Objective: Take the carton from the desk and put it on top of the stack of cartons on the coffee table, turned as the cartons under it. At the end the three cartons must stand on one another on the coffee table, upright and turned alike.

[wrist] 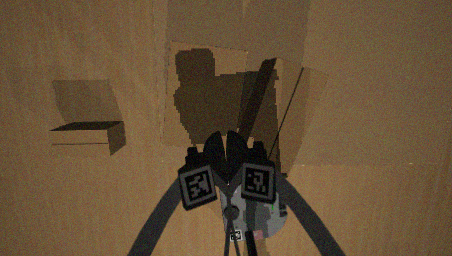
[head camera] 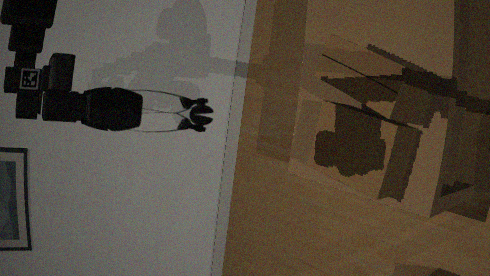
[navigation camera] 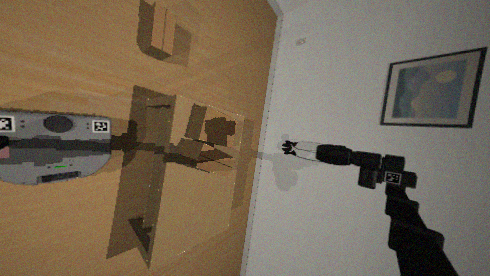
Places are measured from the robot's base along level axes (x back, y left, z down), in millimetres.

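Pixels of known places: gripper, fingertip midpoint: (wrist: 225, 150) (head camera: 211, 115) (navigation camera: 282, 146); robot's base, origin of the base link: (navigation camera: 59, 123).
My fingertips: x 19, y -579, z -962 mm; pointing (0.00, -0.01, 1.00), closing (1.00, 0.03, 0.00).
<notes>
Ahead of a thing's pixels: the offset from my fingertips to its top centre. Level surfaces: height alone.
A tan box shape like a carton {dx -44, dy -1, dz +391 mm} (head camera: 370, 185) (navigation camera: 195, 120) (wrist: 232, 60) stands on the wide tabletop {dz +512 mm} (head camera: 380, 25) (navigation camera: 195, 210) (wrist: 375, 115). Close beside it, turned at an angle to it, is a second carton {dx +127, dy +62, dz +331 mm} (head camera: 415, 105) (navigation camera: 187, 149) (wrist: 292, 100) with a dark seam along its top. Dark shadows cover much of both, so their outlines and any layers are hard to tell. I cannot tell whether this table is the desk or the coffee table. My gripper (head camera: 206, 114) (navigation camera: 287, 147) (wrist: 225, 150) is shut and empty, high above the cartons and apart from them.
A tan box with a seam {dx -627, dy +159, dz +781 mm} (navigation camera: 165, 30) (wrist: 80, 137) stands apart from the table. My base (navigation camera: 95, 132) (wrist: 250, 212) is on the wooden floor on the table's near side. A wall with a framed picture (head camera: 10, 200) (navigation camera: 432, 87) rises beyond the table.
</notes>
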